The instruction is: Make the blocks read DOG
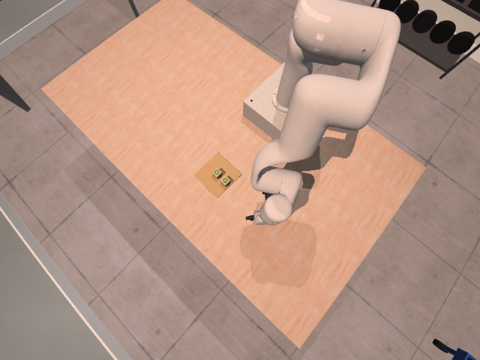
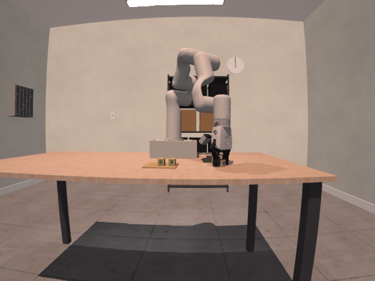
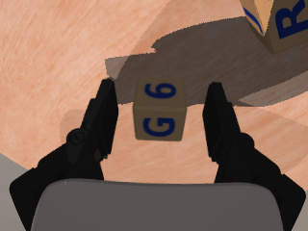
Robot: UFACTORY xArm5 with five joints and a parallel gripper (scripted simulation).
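My gripper is now 1 cm above the blue-lettered block. From my hand the other things lie so: mat (26 cm to the right, 3 cm ahead, 2 cm below).
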